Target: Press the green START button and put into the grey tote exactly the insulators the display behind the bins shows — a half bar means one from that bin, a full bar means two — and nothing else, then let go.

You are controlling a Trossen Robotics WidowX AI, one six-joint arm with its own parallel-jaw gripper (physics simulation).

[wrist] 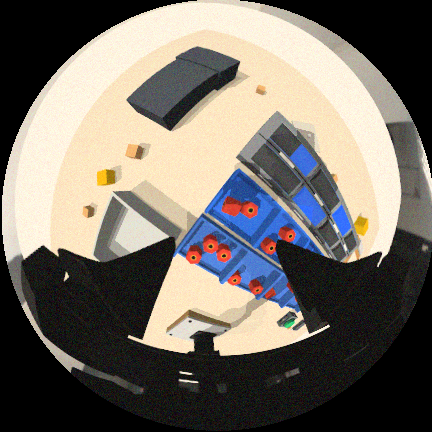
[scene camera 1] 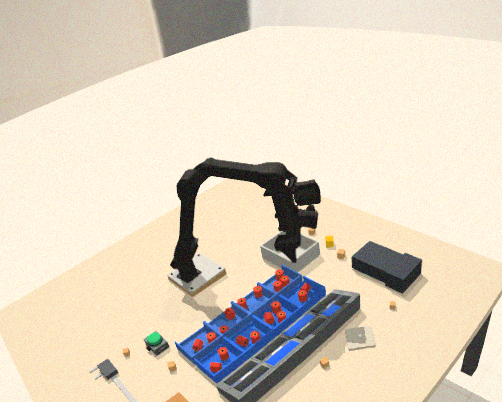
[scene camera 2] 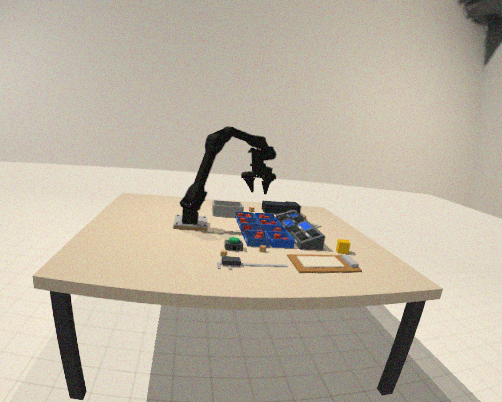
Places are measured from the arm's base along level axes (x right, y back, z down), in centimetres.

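Pixels of known places: gripper, fingertip midpoint: (wrist: pixel 226 244) (scene camera 1: pixel 296 253) (scene camera 2: pixel 258 193); arm's base, origin of the base link: (wrist: pixel 202 335) (scene camera 1: pixel 188 274) (scene camera 2: pixel 189 221).
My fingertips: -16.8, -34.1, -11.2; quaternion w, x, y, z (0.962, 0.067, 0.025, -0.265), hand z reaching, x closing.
Ahead of a thing's pixels: the offset from my fingertips to its top centre, as dx, dy, dz. "pt": to the spot under its first point.
My gripper (scene camera 1: pixel 290 253) (scene camera 2: pixel 259 192) (wrist: pixel 226 244) is open and empty, pointing down above the tote end of the blue bins (scene camera 2: pixel 287 242) (wrist: pixel 239 184). Red insulators lie in the bins, with three in the tote-end bin of the arm-side row and two in the tote-end bin of the display-side row. The grey tote @(-10.7, +12.8, +8.1) (scene camera 1: pixel 272 258) (scene camera 2: pixel 228 209) stands beside that end; a finger hides part of its inside in the wrist view, and no insulator shows on the visible floor. The green START button @(+43.1, +19.3, +9.4) (scene camera 1: pixel 155 338) (scene camera 2: pixel 234 240) (wrist: pixel 289 323) is at the opposite end. The display (scene camera 1: pixel 353 304) (scene camera 2: pixel 312 243) (wrist: pixel 274 123) shows blue bars.
A black block @(-19.5, -19.0, +7.9) (scene camera 1: pixel 385 265) (scene camera 2: pixel 281 206) (wrist: pixel 175 85) stands past the tote. Small orange cubes @(-19.0, -2.1, +11.2) (scene camera 1: pixel 341 253) (wrist: pixel 134 151) and yellow cubes @(-22.6, +5.0, +10.8) (scene camera 1: pixel 329 241) (scene camera 2: pixel 343 246) (wrist: pixel 105 177) are scattered about. A caliper @(+61.1, +16.0, +11.5) (scene camera 1: pixel 108 369) (scene camera 2: pixel 231 261) and a wooden frame @(pt +63.4, +0.5, +12.9) (scene camera 2: pixel 300 267) lie toward the button end.
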